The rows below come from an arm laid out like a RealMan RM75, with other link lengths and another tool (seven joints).
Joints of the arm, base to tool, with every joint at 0 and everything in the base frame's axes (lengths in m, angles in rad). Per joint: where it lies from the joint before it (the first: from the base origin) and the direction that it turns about. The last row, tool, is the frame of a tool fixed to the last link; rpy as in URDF.
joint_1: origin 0 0 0.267 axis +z
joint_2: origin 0 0 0 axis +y
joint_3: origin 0 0 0.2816 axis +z
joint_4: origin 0 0 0 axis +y
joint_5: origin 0 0 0.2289 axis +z
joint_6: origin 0 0 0 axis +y
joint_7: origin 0 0 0.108 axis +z
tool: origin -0.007 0.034 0.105 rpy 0 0.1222 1.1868
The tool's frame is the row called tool.
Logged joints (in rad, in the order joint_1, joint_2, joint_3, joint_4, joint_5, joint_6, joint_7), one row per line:
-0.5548, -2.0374, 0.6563, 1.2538, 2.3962, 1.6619, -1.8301
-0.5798, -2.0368, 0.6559, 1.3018, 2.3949, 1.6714, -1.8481
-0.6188, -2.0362, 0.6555, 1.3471, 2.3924, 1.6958, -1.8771
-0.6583, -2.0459, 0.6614, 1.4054, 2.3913, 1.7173, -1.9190
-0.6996, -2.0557, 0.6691, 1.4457, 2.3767, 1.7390, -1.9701
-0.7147, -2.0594, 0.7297, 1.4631, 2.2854, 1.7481, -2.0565
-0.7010, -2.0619, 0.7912, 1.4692, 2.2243, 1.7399, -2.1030
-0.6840, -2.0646, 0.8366, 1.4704, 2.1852, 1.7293, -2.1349
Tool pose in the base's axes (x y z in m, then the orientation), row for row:
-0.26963, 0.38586, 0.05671, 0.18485, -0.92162, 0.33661, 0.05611
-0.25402, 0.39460, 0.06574, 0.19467, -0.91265, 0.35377, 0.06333
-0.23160, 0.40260, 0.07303, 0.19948, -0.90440, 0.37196, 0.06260
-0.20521, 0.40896, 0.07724, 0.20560, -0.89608, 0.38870, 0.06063
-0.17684, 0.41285, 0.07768, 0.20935, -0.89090, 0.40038, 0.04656
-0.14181, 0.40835, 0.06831, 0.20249, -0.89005, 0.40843, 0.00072
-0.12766, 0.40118, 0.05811, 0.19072, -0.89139, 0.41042, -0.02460
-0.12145, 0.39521, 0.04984, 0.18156, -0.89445, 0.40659, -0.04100
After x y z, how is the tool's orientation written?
As a quaternion, w x y z.
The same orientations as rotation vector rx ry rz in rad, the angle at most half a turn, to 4 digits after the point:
-2.5974, 0.9487, 0.1581
-2.5585, 0.9918, 0.1775
-2.5288, 1.0400, 0.1750
-2.4974, 1.0833, 0.1690
-2.4780, 1.1136, 0.1295
-2.4847, 1.1402, 0.0020
-2.5042, 1.1530, -0.0691
-2.5254, 1.1480, -0.1158

